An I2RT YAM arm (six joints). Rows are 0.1 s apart.
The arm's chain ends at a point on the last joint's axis. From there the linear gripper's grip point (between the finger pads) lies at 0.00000 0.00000 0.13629 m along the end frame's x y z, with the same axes.
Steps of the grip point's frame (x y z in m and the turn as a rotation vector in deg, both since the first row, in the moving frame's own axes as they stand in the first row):
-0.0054 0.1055 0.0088 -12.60 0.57 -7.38
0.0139 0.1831 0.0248 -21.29 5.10 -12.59
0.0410 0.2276 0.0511 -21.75 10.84 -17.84
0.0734 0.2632 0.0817 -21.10 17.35 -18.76
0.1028 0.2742 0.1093 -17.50 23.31 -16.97
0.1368 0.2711 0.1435 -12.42 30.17 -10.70
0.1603 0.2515 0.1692 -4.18 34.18 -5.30
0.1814 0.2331 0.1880 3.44 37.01 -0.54
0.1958 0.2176 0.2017 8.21 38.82 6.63
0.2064 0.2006 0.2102 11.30 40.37 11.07
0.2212 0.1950 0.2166 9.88 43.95 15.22
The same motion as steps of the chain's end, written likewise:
-0.0087 0.0759 0.0121 -12.60 0.57 -7.38
-0.0033 0.1354 0.0346 -21.29 5.10 -12.59
0.0085 0.1821 0.0631 -21.75 10.84 -17.84
0.0264 0.2223 0.0968 -21.10 17.35 -18.76
0.0445 0.2429 0.1264 -17.50 23.31 -16.97
0.0666 0.2498 0.1649 -12.42 30.17 -10.70
0.0835 0.2458 0.1931 -4.18 34.18 -5.30
0.0994 0.2411 0.2157 3.44 37.01 -0.54
0.1098 0.2304 0.2331 8.21 38.82 6.63
0.1168 0.2161 0.2450 11.30 40.37 11.07
0.1253 0.2028 0.2564 9.88 43.95 15.22

